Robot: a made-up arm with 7 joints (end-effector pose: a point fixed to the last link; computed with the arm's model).
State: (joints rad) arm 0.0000 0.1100 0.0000 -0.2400 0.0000 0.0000 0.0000
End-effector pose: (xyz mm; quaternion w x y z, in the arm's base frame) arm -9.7 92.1 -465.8 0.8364 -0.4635 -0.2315 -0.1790
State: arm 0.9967 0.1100 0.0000 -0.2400 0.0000 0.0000 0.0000
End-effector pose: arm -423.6 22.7 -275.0 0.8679 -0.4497 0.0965 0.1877
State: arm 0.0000 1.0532 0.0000 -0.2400 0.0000 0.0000 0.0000
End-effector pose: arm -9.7 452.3 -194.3 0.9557 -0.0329 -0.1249 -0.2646
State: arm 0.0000 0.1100 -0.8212 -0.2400 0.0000 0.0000 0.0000
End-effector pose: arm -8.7 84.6 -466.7 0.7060 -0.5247 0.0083 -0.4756
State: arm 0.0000 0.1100 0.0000 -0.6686 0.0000 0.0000 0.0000
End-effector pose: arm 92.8 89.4 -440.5 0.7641 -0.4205 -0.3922 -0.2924
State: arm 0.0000 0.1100 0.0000 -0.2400 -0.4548 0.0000 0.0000
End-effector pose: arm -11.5 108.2 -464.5 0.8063 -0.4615 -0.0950 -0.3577
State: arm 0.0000 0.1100 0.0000 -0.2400 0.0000 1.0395 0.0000
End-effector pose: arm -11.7 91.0 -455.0 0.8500 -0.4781 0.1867 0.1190
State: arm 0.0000 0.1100 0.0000 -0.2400 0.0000 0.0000 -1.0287
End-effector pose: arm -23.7 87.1 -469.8 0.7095 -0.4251 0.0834 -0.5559
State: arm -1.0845 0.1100 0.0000 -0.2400 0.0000 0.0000 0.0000
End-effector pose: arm 405.5 -1.8 -207.8 0.5725 -0.3511 -0.5221 -0.5257
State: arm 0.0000 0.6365 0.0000 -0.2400 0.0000 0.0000 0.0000
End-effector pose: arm -9.7 326.1 -356.3 0.9282 -0.2299 -0.1769 -0.2331
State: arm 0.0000 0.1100 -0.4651 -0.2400 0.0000 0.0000 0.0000
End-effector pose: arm -8.4 87.9 -466.3 0.7787 -0.5086 -0.0979 -0.3540
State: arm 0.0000 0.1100 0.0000 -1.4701 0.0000 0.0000 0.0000
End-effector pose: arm 219.5 73.2 -294.7 0.5390 -0.2906 -0.6394 -0.4650
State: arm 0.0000 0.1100 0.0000 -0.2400 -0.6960 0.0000 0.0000
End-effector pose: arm -9.5 116.6 -463.1 0.7733 -0.4507 -0.0201 -0.4456
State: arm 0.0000 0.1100 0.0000 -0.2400 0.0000 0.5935 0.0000
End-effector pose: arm -12.3 91.5 -459.9 0.8728 -0.4879 0.0068 -0.0096
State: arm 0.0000 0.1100 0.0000 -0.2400 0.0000 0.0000 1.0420
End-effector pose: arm -7.1 107.3 -463.5 0.7443 -0.3802 -0.4891 0.2495
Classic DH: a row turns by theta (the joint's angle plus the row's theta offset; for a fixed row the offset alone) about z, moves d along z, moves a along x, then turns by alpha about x. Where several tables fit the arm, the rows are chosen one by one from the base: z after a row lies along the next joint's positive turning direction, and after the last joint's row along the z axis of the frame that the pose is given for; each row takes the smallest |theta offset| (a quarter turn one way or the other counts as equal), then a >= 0, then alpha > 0; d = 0 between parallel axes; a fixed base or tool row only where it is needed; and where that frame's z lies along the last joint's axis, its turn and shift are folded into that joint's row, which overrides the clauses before.
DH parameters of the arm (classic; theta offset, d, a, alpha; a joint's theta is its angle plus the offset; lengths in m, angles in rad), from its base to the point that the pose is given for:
base (fixed): 0 0.0134 -0.03 -1.2217
joint 1: -1.5708 0.0089 0.007 -1.5708
joint 2: 1.2217 0.012 -0.027 1.5708
joint 3: 1.5708 -0.247 0.001 -1.5708
joint 4: 0 0.017 -0.018 1.5708
joint 5: 0 -0.238 -0.024 -1.5708
joint 6: 0 -0.002 -0.022 1.5708
joint 7: 0.1406 0.0002 0.0105 -1.1503
tool (fixed): -0.3889 -0.0127 0 0

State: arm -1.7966 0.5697 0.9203 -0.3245 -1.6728 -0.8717 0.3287
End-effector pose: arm 403.5 160.7 192.3 0.1483 0.1772 -0.5545 -0.7994
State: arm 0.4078 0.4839 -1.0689 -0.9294 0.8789 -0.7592 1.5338
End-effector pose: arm -114.6 96.3 -419.8 0.3588 -0.5582 -0.6176 0.4221
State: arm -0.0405 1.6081 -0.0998 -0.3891 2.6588 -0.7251 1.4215
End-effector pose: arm 84.5 479.3 58.6 0.4939 -0.0681 0.8649 -0.0582
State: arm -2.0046 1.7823 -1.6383 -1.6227 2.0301 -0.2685 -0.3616
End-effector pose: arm 193.3 156.6 164.8 0.2575 -0.1673 -0.7074 -0.6366
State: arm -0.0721 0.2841 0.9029 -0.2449 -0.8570 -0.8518 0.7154
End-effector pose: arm 6.7 210.3 -430.8 0.6309 -0.3186 -0.6779 -0.2022
